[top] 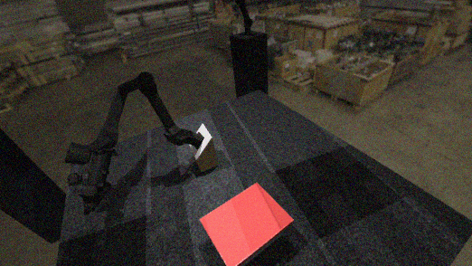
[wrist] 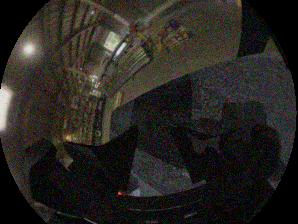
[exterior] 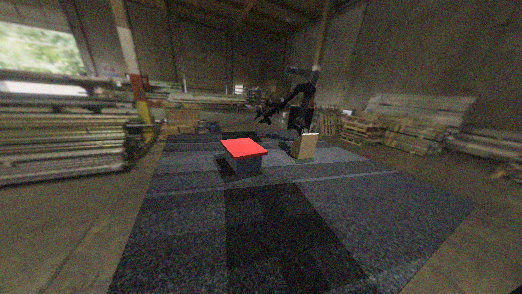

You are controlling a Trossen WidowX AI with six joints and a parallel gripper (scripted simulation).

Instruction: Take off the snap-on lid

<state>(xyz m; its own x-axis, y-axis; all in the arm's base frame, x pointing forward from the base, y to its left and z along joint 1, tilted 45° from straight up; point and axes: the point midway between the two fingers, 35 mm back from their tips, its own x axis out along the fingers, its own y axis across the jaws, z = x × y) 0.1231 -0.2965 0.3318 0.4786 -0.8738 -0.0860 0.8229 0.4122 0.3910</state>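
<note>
My gripper tip is 290 mm short of the lid, 430 mm to the right of it and 50 mm above it. Round my gripper tip: storage box: 290 mm ahead, 430 mm to the left, 100 mm below.
</note>
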